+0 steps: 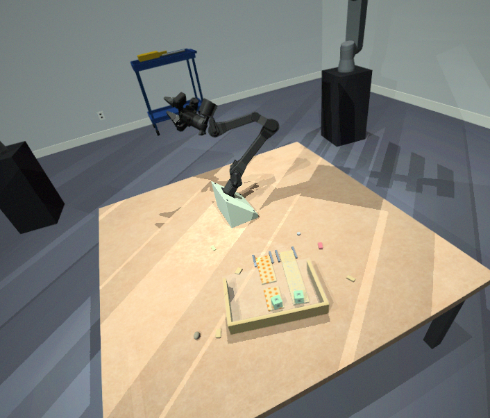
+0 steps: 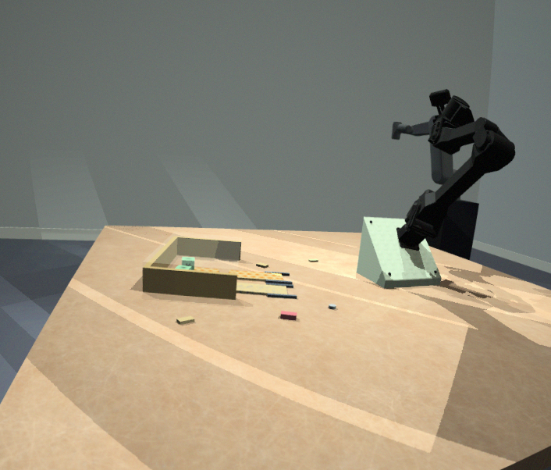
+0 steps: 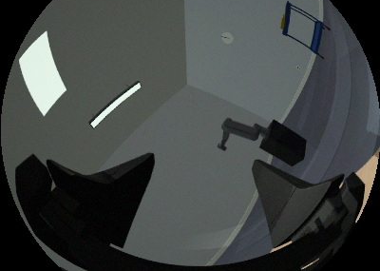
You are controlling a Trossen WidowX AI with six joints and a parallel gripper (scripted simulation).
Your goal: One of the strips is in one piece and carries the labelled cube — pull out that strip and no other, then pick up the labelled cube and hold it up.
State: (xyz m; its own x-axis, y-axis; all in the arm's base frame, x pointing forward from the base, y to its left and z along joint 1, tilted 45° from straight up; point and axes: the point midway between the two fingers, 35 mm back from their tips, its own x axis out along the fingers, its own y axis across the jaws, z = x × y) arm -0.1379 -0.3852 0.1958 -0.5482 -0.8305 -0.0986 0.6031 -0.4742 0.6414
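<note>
My gripper tip is now 510 mm short of the small grey disc, 390 mm to the right of it and 510 mm above it. Round my gripper tip: pink block: 610 mm ahead, 440 mm to the left, 500 mm below; grey pebble: 810 mm ahead, 110 mm to the right, 500 mm below.
</note>
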